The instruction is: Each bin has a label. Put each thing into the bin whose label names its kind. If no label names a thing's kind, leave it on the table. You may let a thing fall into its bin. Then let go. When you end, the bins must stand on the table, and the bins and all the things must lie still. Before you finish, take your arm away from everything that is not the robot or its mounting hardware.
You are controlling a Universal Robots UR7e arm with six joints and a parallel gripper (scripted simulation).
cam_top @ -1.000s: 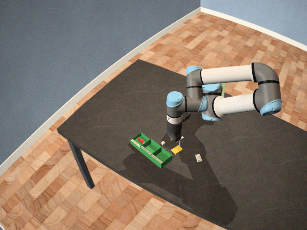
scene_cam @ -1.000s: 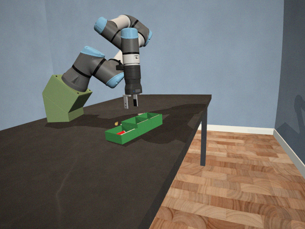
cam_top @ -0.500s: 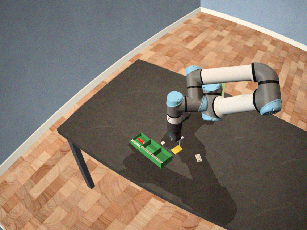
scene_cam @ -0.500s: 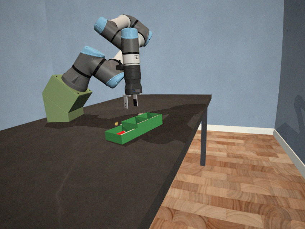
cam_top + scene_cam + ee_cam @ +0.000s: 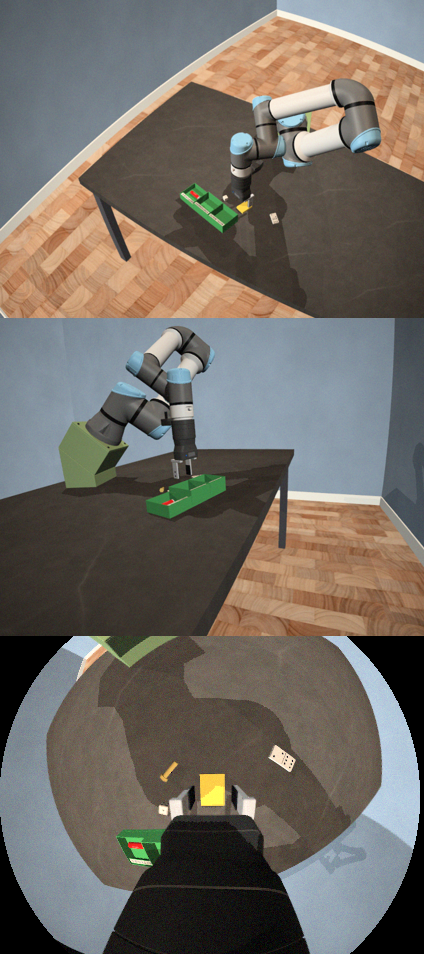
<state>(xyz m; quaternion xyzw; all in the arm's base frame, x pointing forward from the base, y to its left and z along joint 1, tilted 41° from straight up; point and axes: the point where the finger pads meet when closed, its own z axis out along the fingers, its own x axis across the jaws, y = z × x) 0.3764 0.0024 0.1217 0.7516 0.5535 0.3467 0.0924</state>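
The flat yellow block lies 50 mm below my hand. Also, from my hand: white domino: 30 mm behind, 130 mm to the left, 50 mm below; then brass bolt: 40 mm behind, 70 mm to the right, 50 mm below; then white die: 20 mm ahead, 90 mm to the right, 50 mm below.
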